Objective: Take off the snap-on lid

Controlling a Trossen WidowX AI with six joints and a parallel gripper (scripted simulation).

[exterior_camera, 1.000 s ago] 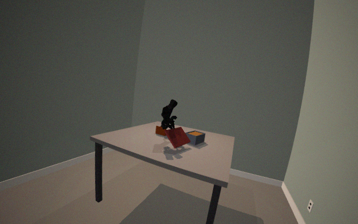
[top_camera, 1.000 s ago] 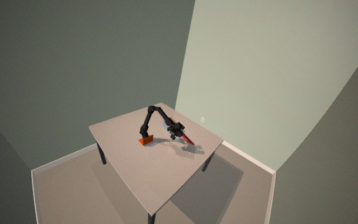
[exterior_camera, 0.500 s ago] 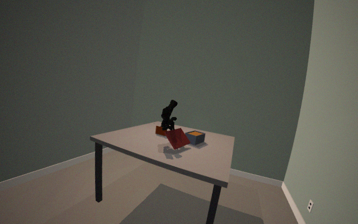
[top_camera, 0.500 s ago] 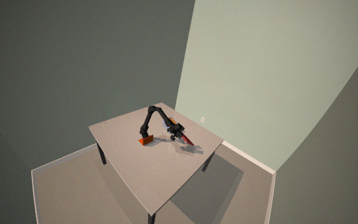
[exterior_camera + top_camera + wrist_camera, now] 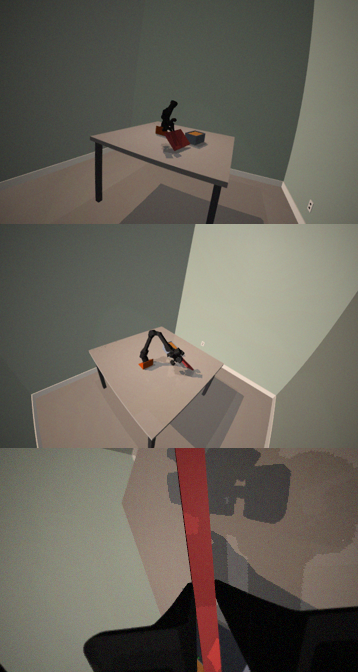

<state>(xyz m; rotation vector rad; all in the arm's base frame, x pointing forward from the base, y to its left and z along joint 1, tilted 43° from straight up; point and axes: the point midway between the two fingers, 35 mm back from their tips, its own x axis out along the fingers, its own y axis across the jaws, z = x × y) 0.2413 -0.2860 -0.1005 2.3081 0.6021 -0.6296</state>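
Now: gripper tip 60 mm short of the red lid, 50 mm above it and 20 mm to the left of it. From my gripper tip the other things lie so: grey-blue storage box (280 mm to the left, 150 mm ahead, 90 mm below).
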